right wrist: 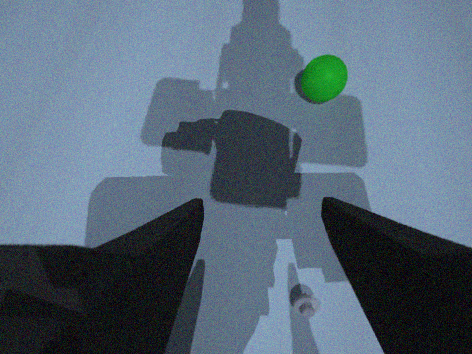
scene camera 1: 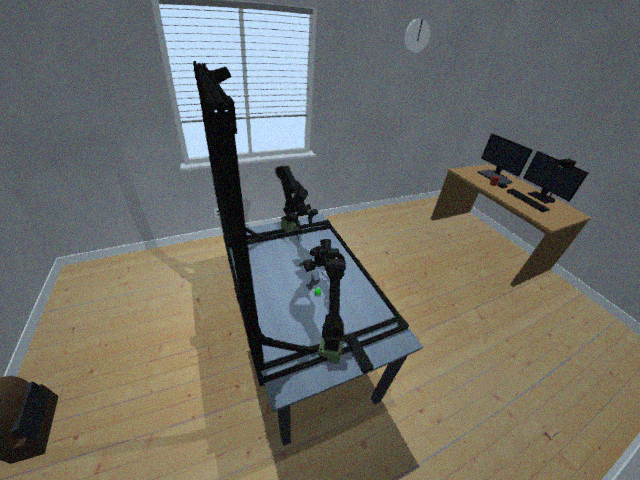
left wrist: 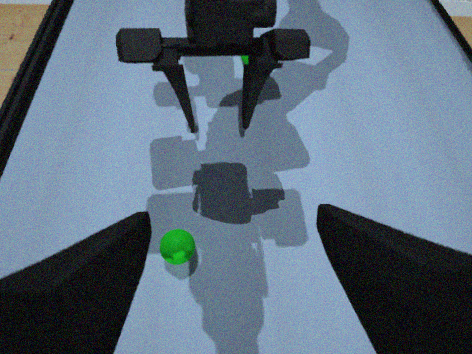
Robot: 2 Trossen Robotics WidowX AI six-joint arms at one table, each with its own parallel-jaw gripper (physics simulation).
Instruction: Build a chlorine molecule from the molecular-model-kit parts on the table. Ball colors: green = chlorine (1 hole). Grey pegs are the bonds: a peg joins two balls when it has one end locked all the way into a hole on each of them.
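Note:
A green ball (left wrist: 177,246) (right wrist: 325,79) lies on the table, with a notch, likely its hole, low on its side in the left wrist view. Another green ball (scene camera 1: 317,292) (left wrist: 245,59) lies nearer the right arm's base, partly hidden in the left wrist view. A grey peg (right wrist: 305,303) lies apart from the first ball, seen nearly end-on, low in the right wrist view. My right gripper (left wrist: 219,129) (right wrist: 261,206) is open and empty above the table, the peg showing below and between its fingers. My left gripper (left wrist: 234,218) is open and empty; the first ball shows beyond its fingertips.
Dark frame rails run along the edges of the table (scene camera 1: 273,315). A tall black post (scene camera 1: 230,206) stands at its left side. The arms cast overlapping shadows around the parts. A wooden desk (scene camera 1: 563,214) with monitors stands away at the right.

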